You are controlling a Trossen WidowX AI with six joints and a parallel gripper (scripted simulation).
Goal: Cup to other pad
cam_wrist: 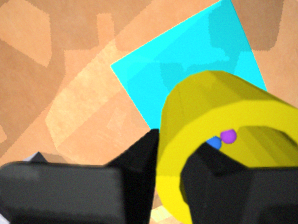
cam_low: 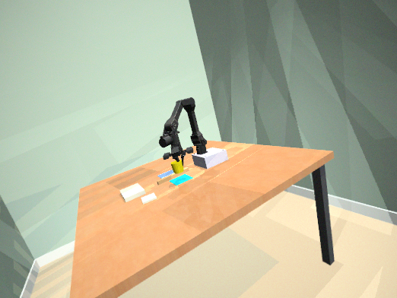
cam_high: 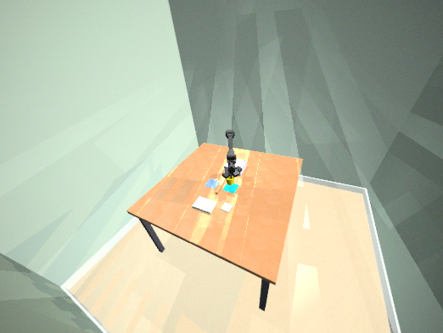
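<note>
Now: gripper tip 9 cm above the cyan pad, 3 cm short of it and 1 cm to the left of it. The rest, counted from my gripper tip: wooden bar 11 cm to the right, 8 cm below, 2 cm ahead; light blue pad 21 cm to the right, 9 cm below, 2 cm ahead.
</note>
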